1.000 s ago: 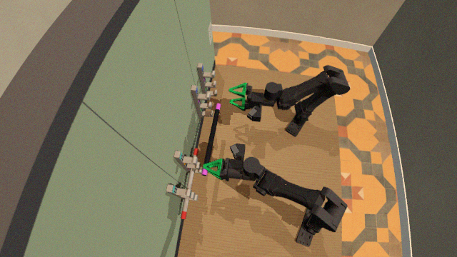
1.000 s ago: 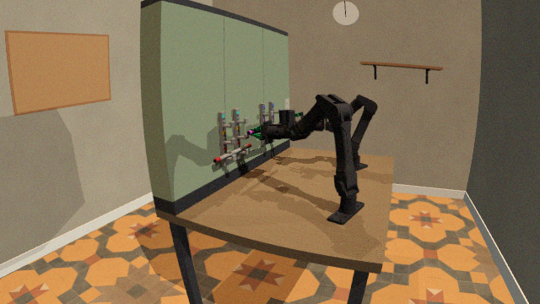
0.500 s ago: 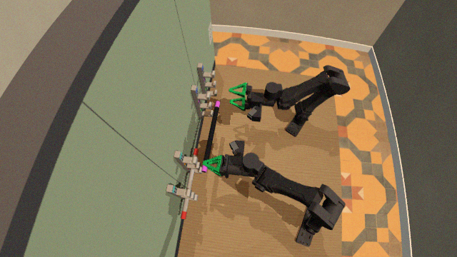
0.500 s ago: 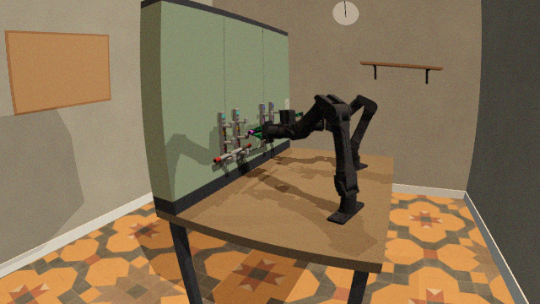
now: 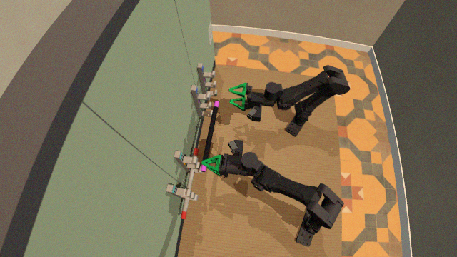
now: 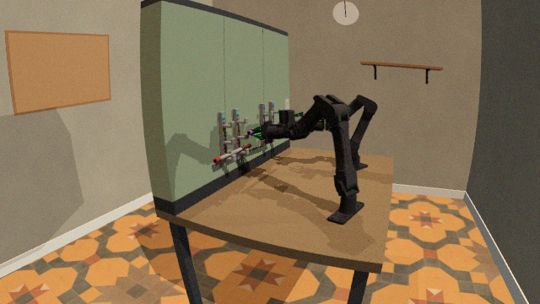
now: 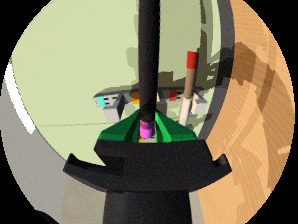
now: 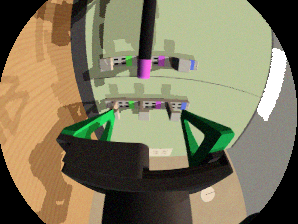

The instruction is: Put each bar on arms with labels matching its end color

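Right now my right hand is 190 mm to the right of the bar and 80 mm short of it. The rest, counted from my right hand: green wall panel (240 mm ahead, 190 mm to the left, 190 mm above).
Right now my left hand is 130 mm to the left of the bar, 20 mm past it and 10 mm above it. The rest, counted from my left hand: green wall panel: 180 mm above, 140 mm ahead, 130 mm to the right.
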